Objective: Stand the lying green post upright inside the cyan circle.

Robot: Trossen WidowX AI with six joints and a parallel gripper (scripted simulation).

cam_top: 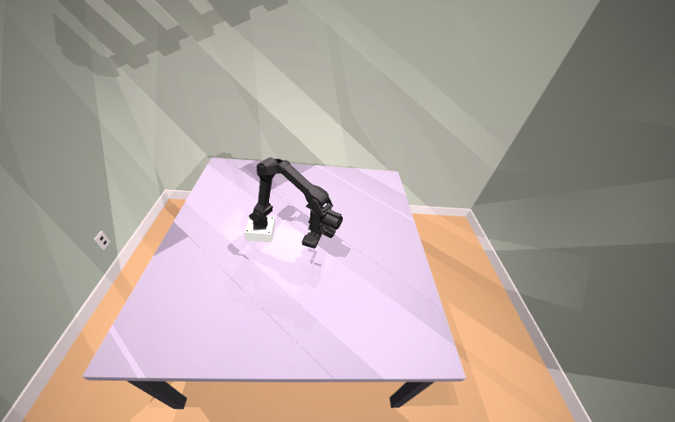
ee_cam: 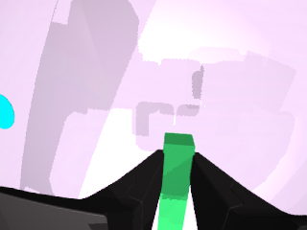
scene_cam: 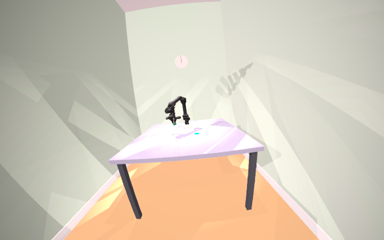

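Right now the green post is 2 cm behind my gripper tip and 1 cm to the left of it. From my gripper tip the other things lie so: cyan circle 26 cm to the left, 13 cm below, 10 cm ahead.
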